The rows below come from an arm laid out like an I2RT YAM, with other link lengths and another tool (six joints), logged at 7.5 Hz.
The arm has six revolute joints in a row. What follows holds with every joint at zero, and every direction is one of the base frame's. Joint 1 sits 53.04 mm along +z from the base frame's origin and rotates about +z. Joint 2 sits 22.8 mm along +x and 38.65 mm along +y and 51.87 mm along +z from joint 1 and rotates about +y. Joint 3 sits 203.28 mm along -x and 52.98 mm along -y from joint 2 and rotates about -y. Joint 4 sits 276.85 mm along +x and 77.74 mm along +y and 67.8 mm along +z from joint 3 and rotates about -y. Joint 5 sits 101.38 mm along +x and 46.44 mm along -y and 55.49 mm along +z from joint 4 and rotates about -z. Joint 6 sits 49.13 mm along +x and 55.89 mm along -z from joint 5 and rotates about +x. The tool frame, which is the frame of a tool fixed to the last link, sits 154 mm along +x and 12 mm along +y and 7 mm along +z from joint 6; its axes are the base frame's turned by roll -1.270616, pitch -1.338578 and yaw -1.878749 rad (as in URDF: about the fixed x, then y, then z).
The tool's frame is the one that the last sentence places.
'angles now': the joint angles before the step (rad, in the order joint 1, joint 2, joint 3, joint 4, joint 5, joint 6). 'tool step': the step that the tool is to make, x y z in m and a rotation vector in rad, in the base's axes. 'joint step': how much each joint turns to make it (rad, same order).
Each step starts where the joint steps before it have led.
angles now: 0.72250, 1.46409, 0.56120, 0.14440, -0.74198, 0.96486
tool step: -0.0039, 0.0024, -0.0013, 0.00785, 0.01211, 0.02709
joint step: -0.00009, 0.02765, 0.01678, -0.00132, -0.02923, -0.01208
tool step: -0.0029, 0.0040, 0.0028, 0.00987, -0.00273, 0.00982
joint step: 0.01089, 0.00171, 0.00187, 0.01308, -0.00307, 0.00664
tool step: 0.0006, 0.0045, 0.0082, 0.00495, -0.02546, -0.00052
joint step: 0.01374, -0.02348, 0.00464, -0.00621, 0.01965, -0.00033
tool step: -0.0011, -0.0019, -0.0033, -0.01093, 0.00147, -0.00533
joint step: 0.00202, -0.00507, -0.00752, -0.00627, 0.01016, -0.00030
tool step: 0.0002, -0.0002, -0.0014, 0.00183, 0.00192, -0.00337
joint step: -0.00040, 0.00454, -0.00474, 0.01277, 0.00040, 0.00538
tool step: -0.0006, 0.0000, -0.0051, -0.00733, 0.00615, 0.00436
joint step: 0.00000, 0.02210, 0.00761, 0.00146, -0.00239, -0.00521
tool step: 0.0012, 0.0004, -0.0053, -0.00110, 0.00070, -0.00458
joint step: 0.00015, 0.02495, -0.00020, 0.02665, 0.00368, 0.00407
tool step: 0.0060, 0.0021, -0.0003, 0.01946, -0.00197, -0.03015
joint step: -0.00020, 0.01832, -0.01478, 0.07461, 0.01366, 0.03996
